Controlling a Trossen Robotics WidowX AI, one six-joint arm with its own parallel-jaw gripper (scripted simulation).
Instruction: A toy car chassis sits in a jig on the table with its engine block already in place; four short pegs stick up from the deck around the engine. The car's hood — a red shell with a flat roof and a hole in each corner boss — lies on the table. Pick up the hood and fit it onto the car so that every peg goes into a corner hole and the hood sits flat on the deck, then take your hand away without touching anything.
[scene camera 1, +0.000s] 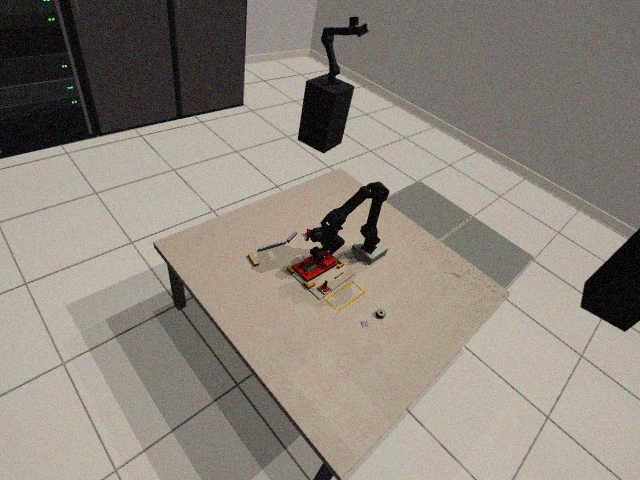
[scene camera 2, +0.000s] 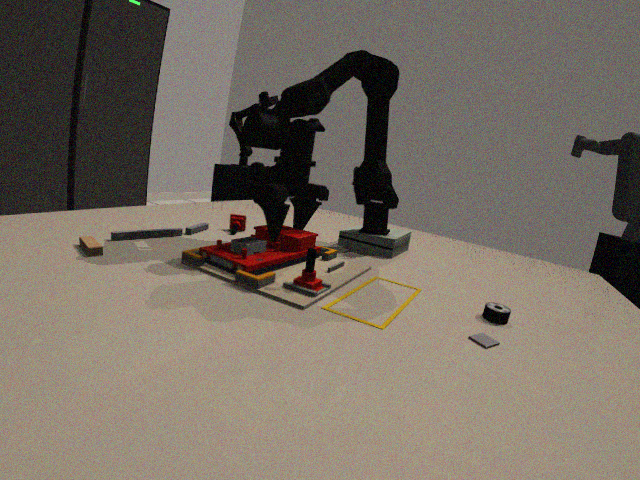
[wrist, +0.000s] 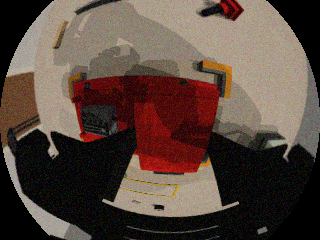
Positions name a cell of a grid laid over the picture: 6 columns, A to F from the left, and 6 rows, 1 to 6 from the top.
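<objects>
My gripper (scene camera 2: C3) is 0.64 m from the lens. As for the red hood (scene camera 2: C3) that I can see too, it is 0.58 m from the lens.
</objects>
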